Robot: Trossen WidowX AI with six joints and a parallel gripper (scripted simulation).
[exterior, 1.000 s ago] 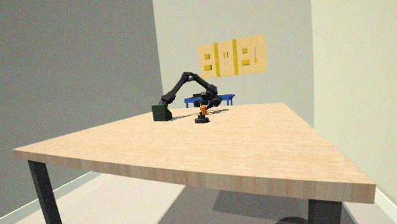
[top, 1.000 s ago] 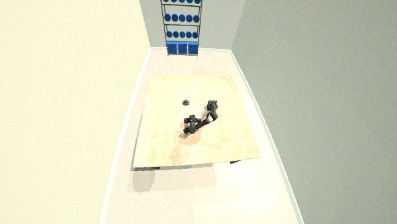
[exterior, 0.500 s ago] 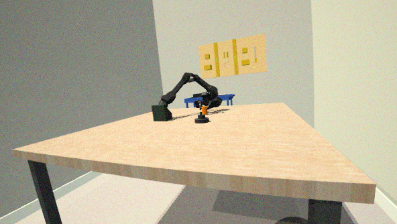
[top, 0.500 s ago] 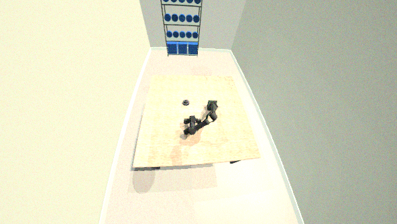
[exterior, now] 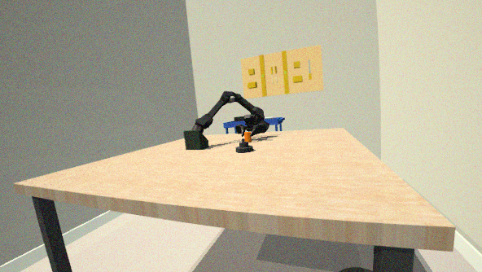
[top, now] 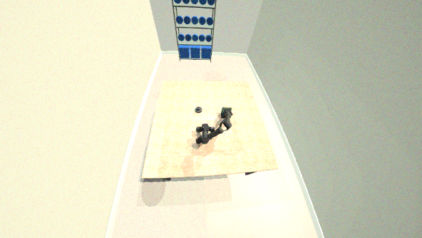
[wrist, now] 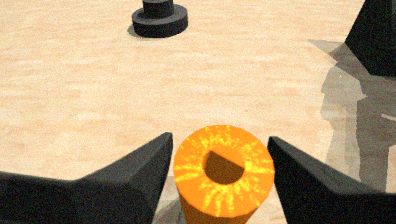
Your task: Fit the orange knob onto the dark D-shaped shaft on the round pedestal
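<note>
My gripper tip is now 2 cm to the right of the orange knob and 1 cm above it. The rest, counted from my gripper tip: pedestal (23 cm to the right, 9 cm ahead, 1 cm below).
</note>
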